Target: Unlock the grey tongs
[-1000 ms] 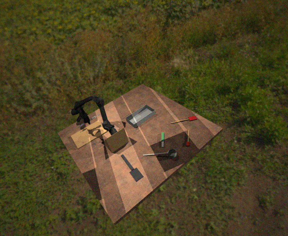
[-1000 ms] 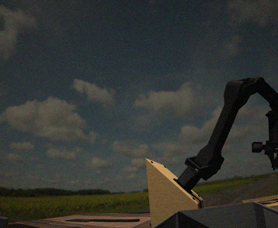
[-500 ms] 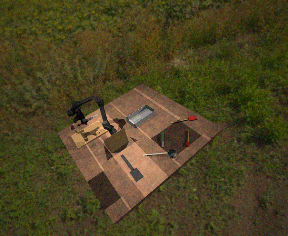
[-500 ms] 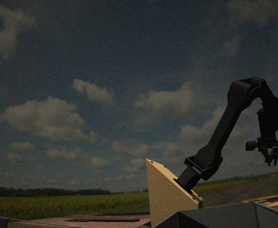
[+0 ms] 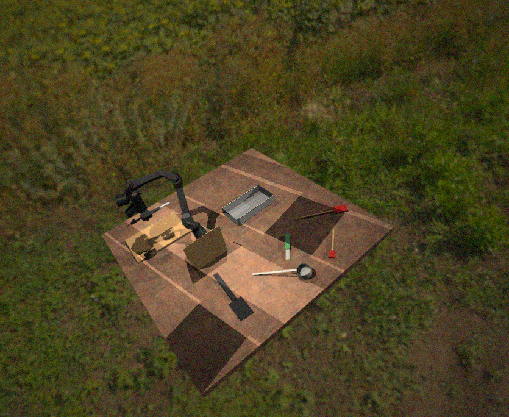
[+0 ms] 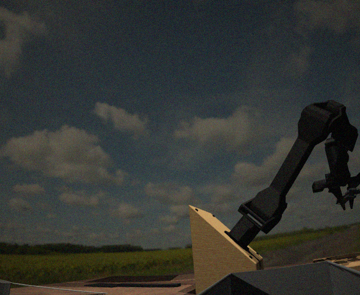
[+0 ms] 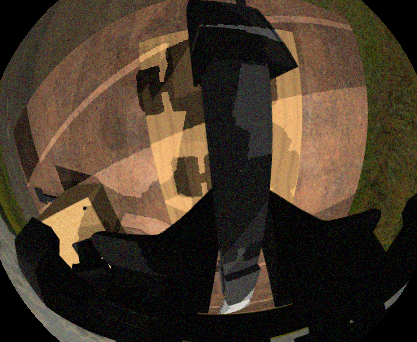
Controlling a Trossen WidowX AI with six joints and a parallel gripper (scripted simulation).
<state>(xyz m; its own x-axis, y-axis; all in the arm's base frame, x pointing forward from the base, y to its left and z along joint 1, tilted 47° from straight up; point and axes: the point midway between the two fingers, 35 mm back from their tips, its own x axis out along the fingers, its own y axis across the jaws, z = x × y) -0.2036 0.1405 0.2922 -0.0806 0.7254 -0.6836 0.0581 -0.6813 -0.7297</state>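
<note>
Right now the pale wooden board is 15 cm below my gripper tip and 1 cm ahead of it. From my gripper tip the other things lie so: black spatula 68 cm to the right, 17 cm ahead, 15 cm below; then grey roasting tin 59 cm ahead, 17 cm to the right, 13 cm below.
</note>
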